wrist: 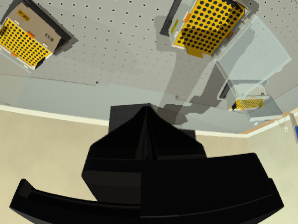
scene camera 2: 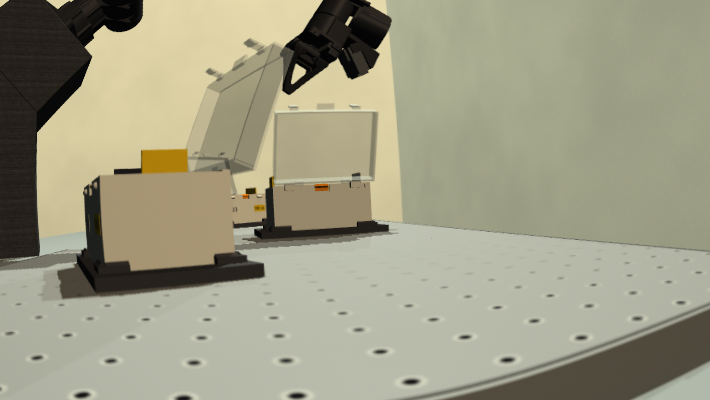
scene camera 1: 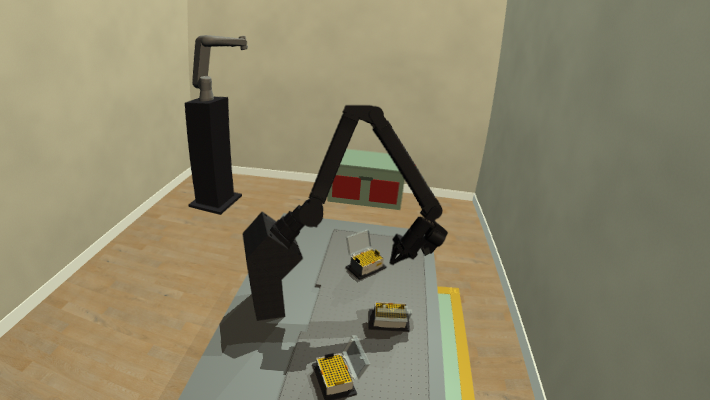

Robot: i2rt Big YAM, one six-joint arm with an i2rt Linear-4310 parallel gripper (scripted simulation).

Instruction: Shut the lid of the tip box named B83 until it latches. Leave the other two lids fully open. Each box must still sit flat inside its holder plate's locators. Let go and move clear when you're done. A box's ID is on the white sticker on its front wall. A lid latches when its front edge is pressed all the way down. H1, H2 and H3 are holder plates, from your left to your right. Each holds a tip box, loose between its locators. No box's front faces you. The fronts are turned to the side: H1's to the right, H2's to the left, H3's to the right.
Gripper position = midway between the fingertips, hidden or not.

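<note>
My gripper appears in scene camera 2 (scene camera 2: 286, 92) and in the wrist view (wrist: 146, 112). Visible as well: a clear lid (scene camera 2: 327, 145), and a clear lid (scene camera 2: 221, 131).
</note>
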